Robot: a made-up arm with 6 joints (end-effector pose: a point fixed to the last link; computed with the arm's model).
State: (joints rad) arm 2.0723 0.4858 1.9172 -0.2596 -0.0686 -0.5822
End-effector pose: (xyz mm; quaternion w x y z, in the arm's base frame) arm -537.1 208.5 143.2 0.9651 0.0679 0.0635 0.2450
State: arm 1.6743 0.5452 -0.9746 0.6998 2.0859 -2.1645
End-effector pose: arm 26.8 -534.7 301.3 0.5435 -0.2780 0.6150 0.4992
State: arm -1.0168 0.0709 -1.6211 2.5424 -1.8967 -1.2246
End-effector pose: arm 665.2 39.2 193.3 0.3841 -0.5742 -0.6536 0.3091
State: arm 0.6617 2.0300 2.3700 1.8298 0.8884 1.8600
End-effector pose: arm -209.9 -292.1 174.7 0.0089 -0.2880 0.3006 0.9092
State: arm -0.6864 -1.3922 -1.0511 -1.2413 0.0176 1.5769
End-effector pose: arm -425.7 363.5 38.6 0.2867 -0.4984 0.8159 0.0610
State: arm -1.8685 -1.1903 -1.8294 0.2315 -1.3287 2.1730
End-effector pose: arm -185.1 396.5 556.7 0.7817 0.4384 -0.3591 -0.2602
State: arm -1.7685 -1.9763 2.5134 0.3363 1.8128 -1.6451
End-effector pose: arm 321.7 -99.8 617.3 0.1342 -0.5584 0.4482 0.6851
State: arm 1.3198 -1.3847 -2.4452 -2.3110 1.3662 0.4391
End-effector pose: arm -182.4 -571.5 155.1 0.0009 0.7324 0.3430 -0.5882
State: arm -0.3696 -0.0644 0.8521 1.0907 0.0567 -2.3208
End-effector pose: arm 395.4 582.9 -123.9 0.0925 -0.0663 -0.8060 0.5809
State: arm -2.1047 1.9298 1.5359 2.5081 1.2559 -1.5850
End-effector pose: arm -545.7 -212.8 -60.7 0.7454 -0.6508 0.1279 -0.0667
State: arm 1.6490 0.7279 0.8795 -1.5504 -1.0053 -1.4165
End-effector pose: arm -455.1 -62.9 -24.5 0.5860 0.4145 -0.1109 0.6873
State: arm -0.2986 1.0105 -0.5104 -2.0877 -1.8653 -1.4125
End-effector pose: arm -233.7 121.5 -47.6 0.7407 0.2414 0.0326 0.6261
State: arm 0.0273 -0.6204 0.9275 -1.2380 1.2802 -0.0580
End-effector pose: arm 400.1 -168.6 -151.8 0.2026 -0.6493 -0.6459 -0.3468
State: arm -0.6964 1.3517 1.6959 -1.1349 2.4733 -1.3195
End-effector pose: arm 23.6 -435.6 382.5 0.1122 -0.8254 -0.5533 -0.0033
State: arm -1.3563 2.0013 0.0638 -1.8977 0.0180 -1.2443
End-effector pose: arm -289.1 412.6 -282.4 0.5988 -0.5020 0.5020 -0.3709
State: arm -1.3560 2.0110 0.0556 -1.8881 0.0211 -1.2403
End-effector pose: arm -279.7 417.4 -286.2 0.5950 -0.4992 0.5038 -0.3782
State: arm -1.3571 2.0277 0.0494 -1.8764 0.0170 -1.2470
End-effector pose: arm -266.3 427.7 -286.8 0.5875 -0.4906 0.5130 -0.3885
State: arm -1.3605 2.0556 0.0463 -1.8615 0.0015 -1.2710
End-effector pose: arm -245.9 446.1 -282.3 0.5739 -0.4724 0.5336 -0.4034
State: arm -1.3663 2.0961 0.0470 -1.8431 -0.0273 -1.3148
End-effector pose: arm -215.7 472.2 -272.1 0.5525 -0.4422 0.5662 -0.4226
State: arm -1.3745 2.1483 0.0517 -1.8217 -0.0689 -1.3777
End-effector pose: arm -174.1 502.6 -256.6 0.5223 -0.3992 0.6083 -0.4448
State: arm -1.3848 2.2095 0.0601 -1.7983 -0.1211 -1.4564
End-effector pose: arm -120.9 532.0 -236.9 0.4834 -0.3441 0.6555 -0.4672
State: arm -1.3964 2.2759 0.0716 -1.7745 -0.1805 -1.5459
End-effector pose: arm -58.7 554.8 -214.9 0.4373 -0.2797 0.7026 -0.4868
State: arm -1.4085 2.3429 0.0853 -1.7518 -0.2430 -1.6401
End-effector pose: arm 7.3 567.5 -192.2 0.3871 -0.2101 0.7450 -0.5010
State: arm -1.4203 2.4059 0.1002 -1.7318 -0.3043 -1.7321
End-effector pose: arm 70.7 569.5 -170.7 0.3370 -0.1409 0.7796 -0.5087
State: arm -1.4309 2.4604 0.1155 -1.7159 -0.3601 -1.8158
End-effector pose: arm 125.2 563.3 -151.3 0.2914 -0.0782 0.8057 -0.5097
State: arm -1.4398 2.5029 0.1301 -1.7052 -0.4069 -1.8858
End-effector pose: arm 166.7 553.4 -135.0 0.2540 -0.0270 0.8239 -0.5060
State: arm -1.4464 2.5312 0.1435 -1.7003 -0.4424 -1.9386
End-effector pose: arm 193.1 544.6 -121.8 0.2273 0.0092 0.8360 -0.4994
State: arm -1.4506 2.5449 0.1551 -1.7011 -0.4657 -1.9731
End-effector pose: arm 205.1 539.7 -111.7 0.2118 0.0295 0.8438 -0.4921
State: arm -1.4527 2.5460 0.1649 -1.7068 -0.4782 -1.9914
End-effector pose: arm 205.0 539.6 -104.2 0.2063 0.0358 0.8489 -0.4853
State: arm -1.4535 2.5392 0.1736 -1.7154 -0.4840 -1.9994
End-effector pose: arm 197.5 542.6 -98.2 0.2071 0.0334 0.8524 -0.4790
